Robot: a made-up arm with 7 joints. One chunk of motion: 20 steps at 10 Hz.
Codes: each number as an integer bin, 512 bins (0 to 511) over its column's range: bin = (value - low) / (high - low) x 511, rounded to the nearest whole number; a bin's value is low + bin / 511 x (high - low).
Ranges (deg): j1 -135..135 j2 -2.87..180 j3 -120.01..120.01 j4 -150..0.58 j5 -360.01..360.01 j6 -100.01..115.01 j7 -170.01..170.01
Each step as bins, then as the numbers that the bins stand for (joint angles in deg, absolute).
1 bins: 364 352 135 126 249 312 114
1 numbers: 57.33 123.10 -56.60 -112.87 -9.16 31.27 -94.15
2 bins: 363 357 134 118 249 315 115
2 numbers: 56.80 124.89 -57.07 -115.23 -9.16 32.54 -93.49
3 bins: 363 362 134 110 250 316 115
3 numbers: 56.80 126.68 -57.07 -117.59 -7.75 32.96 -93.49
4 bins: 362 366 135 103 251 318 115
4 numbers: 56.27 128.11 -56.60 -119.65 -6.34 33.80 -93.49
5 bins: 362 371 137 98 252 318 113
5 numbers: 56.27 129.90 -55.66 -121.12 -4.93 33.80 -94.82
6 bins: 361 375 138 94 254 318 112
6 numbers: 55.74 131.33 -55.19 -122.30 -2.11 33.80 -95.49
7 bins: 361 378 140 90 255 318 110
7 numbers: 55.74 132.40 -54.25 -123.48 -0.70 33.80 -96.82
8 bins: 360 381 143 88 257 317 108
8 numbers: 55.22 133.48 -52.84 -124.07 2.11 33.38 -98.15
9 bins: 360 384 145 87 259 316 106
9 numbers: 55.22 134.55 -51.90 -124.36 4.93 32.96 -99.48
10 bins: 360 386 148 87 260 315 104
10 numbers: 55.22 135.27 -50.49 -124.36 6.34 32.54 -100.81
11 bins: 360 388 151 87 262 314 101
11 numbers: 55.22 135.98 -49.08 -124.36 9.16 32.12 -102.80
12 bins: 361 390 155 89 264 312 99
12 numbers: 55.74 136.70 -47.21 -123.77 11.98 31.27 -104.14
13 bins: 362 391 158 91 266 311 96
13 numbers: 56.27 137.06 -45.80 -123.18 14.79 30.85 -106.13
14 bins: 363 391 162 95 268 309 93
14 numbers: 56.80 137.06 -43.92 -122.01 17.61 30.01 -108.13
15 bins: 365 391 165 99 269 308 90
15 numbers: 57.86 137.06 -42.51 -120.83 19.02 29.59 -110.12
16 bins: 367 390 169 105 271 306 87
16 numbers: 58.91 136.70 -40.63 -119.06 21.84 28.75 -112.12
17 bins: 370 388 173 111 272 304 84
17 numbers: 60.50 135.98 -38.75 -117.29 23.25 27.91 -114.12
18 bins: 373 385 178 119 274 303 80
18 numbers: 62.08 134.91 -36.40 -114.93 26.07 27.49 -116.78
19 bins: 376 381 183 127 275 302 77
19 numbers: 63.67 133.48 -34.05 -112.58 27.48 27.07 -118.77
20 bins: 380 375 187 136 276 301 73
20 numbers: 65.78 131.33 -32.17 -109.92 28.89 26.65 -121.44
